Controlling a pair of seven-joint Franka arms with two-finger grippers.
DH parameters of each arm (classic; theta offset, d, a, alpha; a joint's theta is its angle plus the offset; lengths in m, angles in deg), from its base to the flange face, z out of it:
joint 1: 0 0.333 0 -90
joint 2: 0 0 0 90
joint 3: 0 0.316 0.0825 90
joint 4: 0 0 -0.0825 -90
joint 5: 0 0.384 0 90
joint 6: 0 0 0.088 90
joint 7: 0 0.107 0 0
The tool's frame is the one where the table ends.
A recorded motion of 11 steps. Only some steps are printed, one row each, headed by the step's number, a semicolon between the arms.
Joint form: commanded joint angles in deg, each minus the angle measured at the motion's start. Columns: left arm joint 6, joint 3, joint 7, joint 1, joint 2, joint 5, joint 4; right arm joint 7, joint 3, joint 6, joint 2, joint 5, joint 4, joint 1.
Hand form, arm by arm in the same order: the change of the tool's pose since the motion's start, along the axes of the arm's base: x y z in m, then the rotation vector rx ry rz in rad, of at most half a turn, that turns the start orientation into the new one. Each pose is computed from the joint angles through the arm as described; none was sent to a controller.
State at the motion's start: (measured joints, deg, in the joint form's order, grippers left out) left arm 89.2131 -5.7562 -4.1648 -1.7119 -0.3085 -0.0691 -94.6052; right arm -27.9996 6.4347 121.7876 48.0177 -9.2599 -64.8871 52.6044
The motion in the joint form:
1: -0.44 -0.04 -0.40 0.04 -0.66 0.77 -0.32; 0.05 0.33 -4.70 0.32 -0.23 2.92 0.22
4: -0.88 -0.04 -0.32 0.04 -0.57 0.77 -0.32; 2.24 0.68 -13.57 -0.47 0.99 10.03 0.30
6: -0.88 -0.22 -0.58 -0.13 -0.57 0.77 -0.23; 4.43 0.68 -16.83 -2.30 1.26 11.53 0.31
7: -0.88 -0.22 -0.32 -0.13 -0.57 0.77 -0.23; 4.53 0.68 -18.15 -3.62 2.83 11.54 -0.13
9: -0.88 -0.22 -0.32 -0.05 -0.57 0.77 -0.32; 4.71 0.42 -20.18 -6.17 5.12 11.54 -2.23
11: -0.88 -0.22 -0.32 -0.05 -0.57 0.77 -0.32; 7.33 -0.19 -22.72 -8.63 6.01 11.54 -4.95
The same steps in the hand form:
1: -0.0040 0.0017 0.0031 0.0153 -0.0002 0.0060; -0.0020 0.0018 0.0124 -0.0323 0.0164 -0.0015
4: -0.0044 0.0018 0.0016 0.0162 0.0090 0.0047; -0.0008 0.0010 0.0686 -0.0330 0.0437 -0.0597
6: -0.0048 -0.0015 0.0023 0.0165 0.0073 0.0031; -0.0030 -0.0042 0.1006 -0.0274 0.0469 -0.1033
7: -0.0048 -0.0015 0.0023 0.0161 0.0074 -0.0014; -0.0024 -0.0100 0.1161 -0.0150 0.0689 -0.1169
9: -0.0048 -0.0007 0.0016 0.0163 0.0089 0.0000; 0.0145 -0.0323 0.1464 0.0102 0.0934 -0.1636
11: -0.0048 -0.0007 0.0016 0.0163 0.0089 0.0000; 0.0393 -0.0645 0.1740 0.0178 0.1028 -0.2650

